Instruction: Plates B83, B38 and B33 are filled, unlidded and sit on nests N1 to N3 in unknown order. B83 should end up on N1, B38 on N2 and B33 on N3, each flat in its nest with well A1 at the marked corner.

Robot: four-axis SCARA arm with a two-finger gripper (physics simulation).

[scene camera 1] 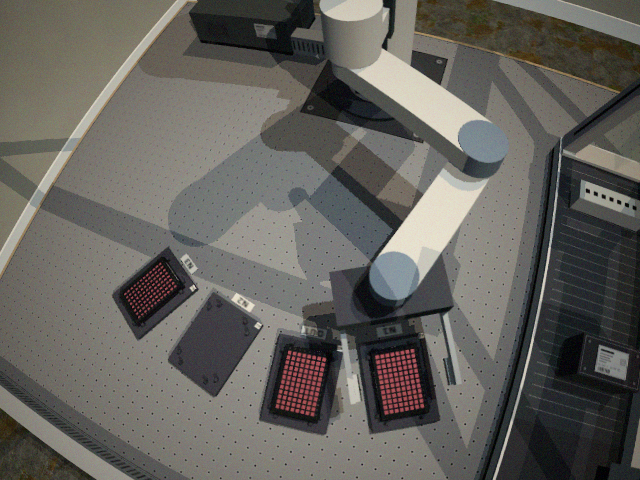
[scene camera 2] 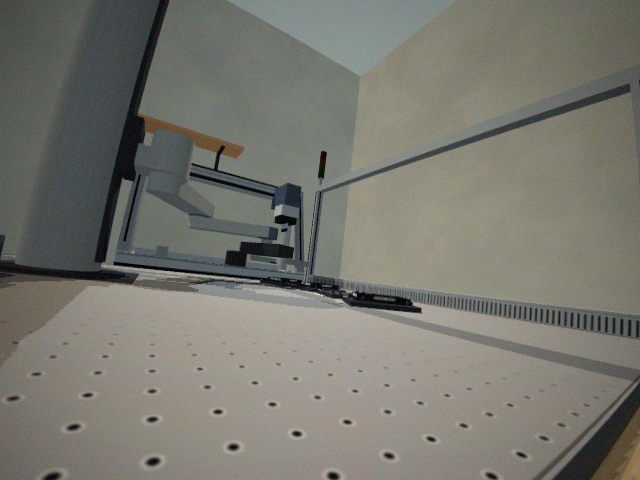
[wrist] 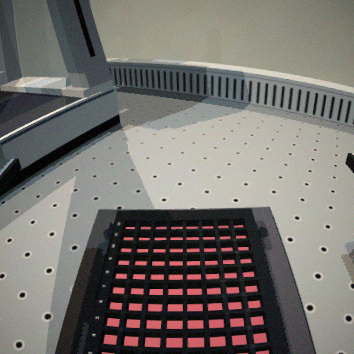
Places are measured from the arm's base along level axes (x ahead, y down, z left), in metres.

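Pixels of known places: gripper, fingertip midpoint: (scene camera 1: pixel 406 394) (wrist: pixel 181 138).
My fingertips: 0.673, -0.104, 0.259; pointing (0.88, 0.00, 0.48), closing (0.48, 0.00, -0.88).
Ahead of a thing's pixels: the offset from my fingertips to its top centre, as dx, dy, dz. "spot": to the spot under its first point.
My gripper (scene camera 1: pixel 403 385) (scene camera 2: pixel 279 262) (wrist: pixel 181 138) is open, its fingers wide apart above and either side of the plate on N1. That red-filled plate {-0.021, +0.065, -0.012} (scene camera 1: pixel 399 381) (wrist: pixel 175 290) sits in nest N1 {spot: +0.065, +0.079, -0.017} (scene camera 1: pixel 379 426) (wrist: pixel 286 305) and looks flat. A second red-filled plate {+0.040, +0.065, -0.172} (scene camera 1: pixel 301 382) sits in the nest labelled OUT {spot: +0.101, +0.079, -0.115} (scene camera 1: pixel 319 426). Nest N2 {+0.034, +0.069, -0.356} (scene camera 1: pixel 214 343) is bare. A third red-filled plate {-0.007, +0.065, -0.527} (scene camera 1: pixel 153 290) sits in nest N3 {spot: +0.078, +0.079, -0.515} (scene camera 1: pixel 139 331), at the far left in scene camera 1. No plate ID is readable, and A1 cannot be made out in the scene views.
The arm's base column stands at the top in scene camera 1, beside a dark box {spot: -0.708, +0.006, -0.641} (scene camera 1: pixel 242 25). A black labelled box {spot: -0.135, -0.029, +0.299} (scene camera 1: pixel 602 364) and a pale slotted block {spot: -0.467, -0.003, +0.288} (scene camera 1: pixel 607 198) stand beyond the frame at the right. A slotted rail (wrist: pixel 225 87) (scene camera 2: pixel 516 310) edges the perforated deck.
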